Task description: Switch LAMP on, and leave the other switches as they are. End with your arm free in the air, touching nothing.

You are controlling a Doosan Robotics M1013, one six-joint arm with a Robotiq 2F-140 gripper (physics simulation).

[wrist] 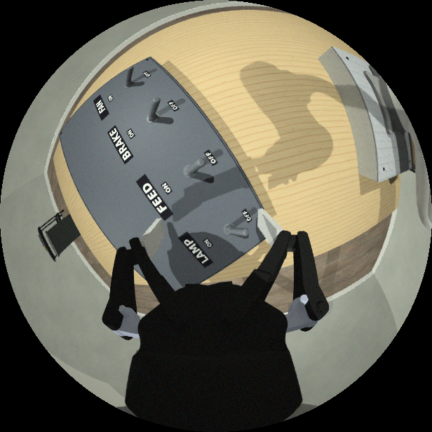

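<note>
A grey switch panel [107, 170] lies on the table, with labels FAN, BRAKE, FEED and LAMP. The LAMP switch [237, 231] is at the panel's near right end and its lever leans toward its OFF mark. The FEED switch [195, 167], BRAKE switch [154, 110] and FAN switch [129, 77] also lean toward OFF. My gripper [209, 222] is open and empty above the near end of the panel. In this view the LAMP lever shows between the two fingertips, closer to the right one. The height of the fingertips over the panel is hard to tell.
A light metal block-like fixture [370, 115] stands on the wooden table [215, 45] at the right, with a pale curved part beside it at the view's edge. A small dark object [60, 235] is at the left edge of the table. The arm's shadow falls on the table and panel.
</note>
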